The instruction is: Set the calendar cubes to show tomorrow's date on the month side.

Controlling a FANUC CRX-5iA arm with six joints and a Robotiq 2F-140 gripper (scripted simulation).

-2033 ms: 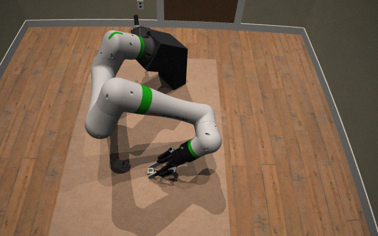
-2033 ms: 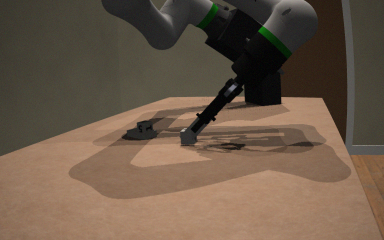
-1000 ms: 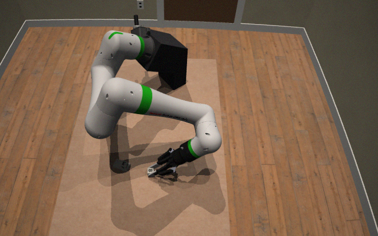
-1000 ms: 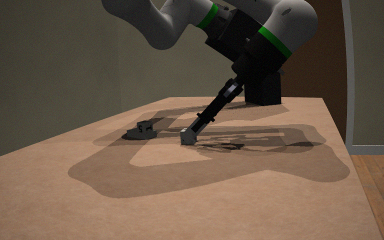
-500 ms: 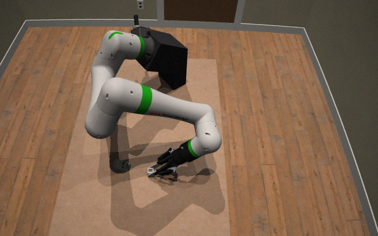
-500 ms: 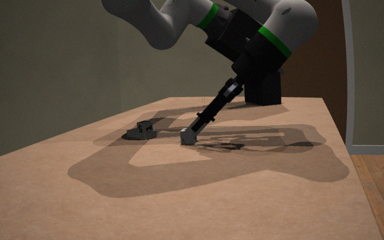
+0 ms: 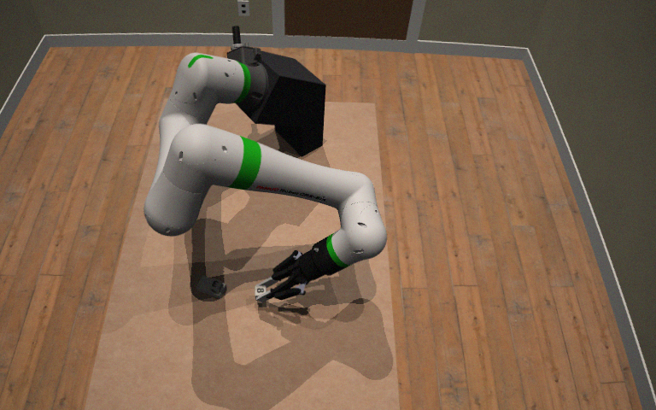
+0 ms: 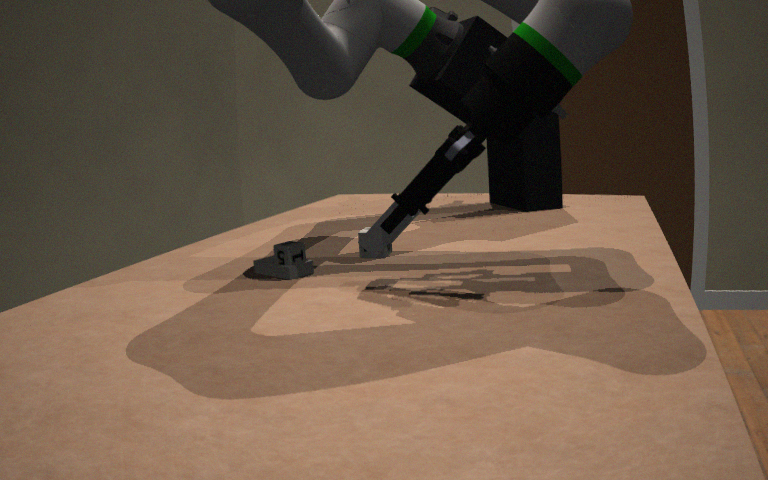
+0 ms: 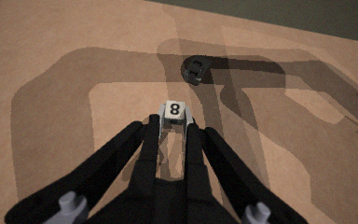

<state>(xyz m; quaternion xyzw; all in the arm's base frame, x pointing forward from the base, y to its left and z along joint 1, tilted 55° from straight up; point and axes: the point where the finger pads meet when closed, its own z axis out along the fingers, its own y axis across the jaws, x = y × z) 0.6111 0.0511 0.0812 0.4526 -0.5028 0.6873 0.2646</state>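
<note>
Right now my hand is 60 mm past the grey calendar tray, 160 mm to the left of it and 60 mm above it. Round my hand: grey number cube (20 mm to the right, 20 mm below).
</note>
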